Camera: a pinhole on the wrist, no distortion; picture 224 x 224 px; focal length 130.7 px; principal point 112.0 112.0 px. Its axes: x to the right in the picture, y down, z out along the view. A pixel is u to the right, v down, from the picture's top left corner.
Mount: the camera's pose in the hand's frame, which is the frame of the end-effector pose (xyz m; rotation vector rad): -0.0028 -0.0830 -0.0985 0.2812 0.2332 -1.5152
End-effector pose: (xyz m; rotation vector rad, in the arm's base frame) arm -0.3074 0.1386 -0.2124 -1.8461 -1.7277 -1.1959
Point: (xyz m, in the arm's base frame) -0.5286 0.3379 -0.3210
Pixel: 164 146
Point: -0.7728 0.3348 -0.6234
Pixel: 214 73
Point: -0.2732 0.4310 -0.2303
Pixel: 46 195
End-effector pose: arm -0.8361 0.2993 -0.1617 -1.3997 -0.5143 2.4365
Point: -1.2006 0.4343 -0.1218
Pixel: 81 185
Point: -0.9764 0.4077 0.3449
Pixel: 128 42
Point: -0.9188 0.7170 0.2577
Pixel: 215 79
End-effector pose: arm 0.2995 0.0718 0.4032 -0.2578 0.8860 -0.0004
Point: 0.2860 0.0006 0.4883
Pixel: 69 48
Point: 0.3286 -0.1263 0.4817
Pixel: 179 98
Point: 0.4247 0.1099 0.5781
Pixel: 32 92
